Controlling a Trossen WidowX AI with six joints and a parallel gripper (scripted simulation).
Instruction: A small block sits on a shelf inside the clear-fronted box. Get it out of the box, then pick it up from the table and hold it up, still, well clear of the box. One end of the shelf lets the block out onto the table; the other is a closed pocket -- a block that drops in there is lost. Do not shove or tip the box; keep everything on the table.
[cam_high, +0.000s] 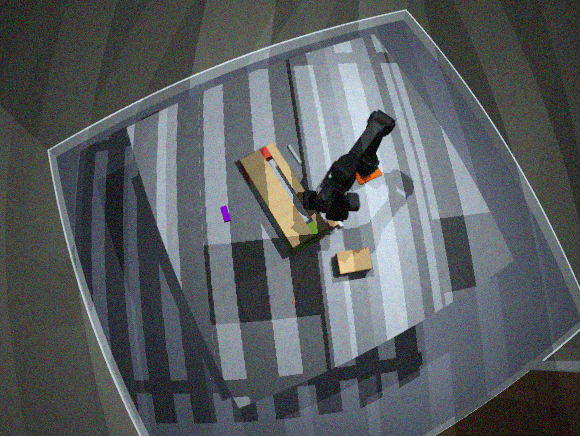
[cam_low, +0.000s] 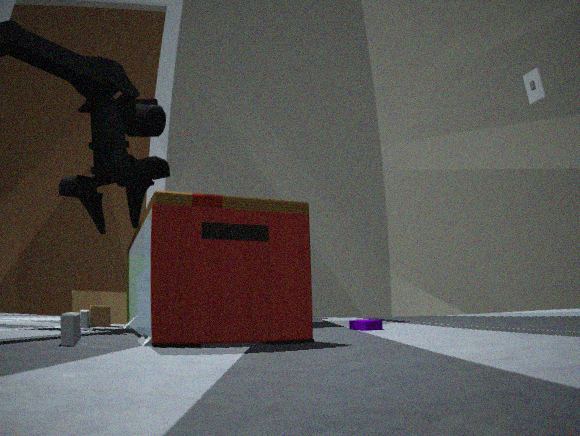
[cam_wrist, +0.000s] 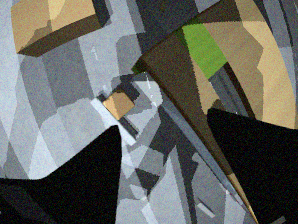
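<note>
Right now the block is 14 cm below my gripper tip, 3 cm behind it and 1 cm to the left of it. The rest, counted from my gripper tip: tan slab: 18 cm to the left, 12 cm below, 2 cm behind; then long box: 15 cm to the right, 9 cm below, 6 cm ahead; then thin stick: 18 cm ahead, 15 cm to the left, 15 cm below.
</note>
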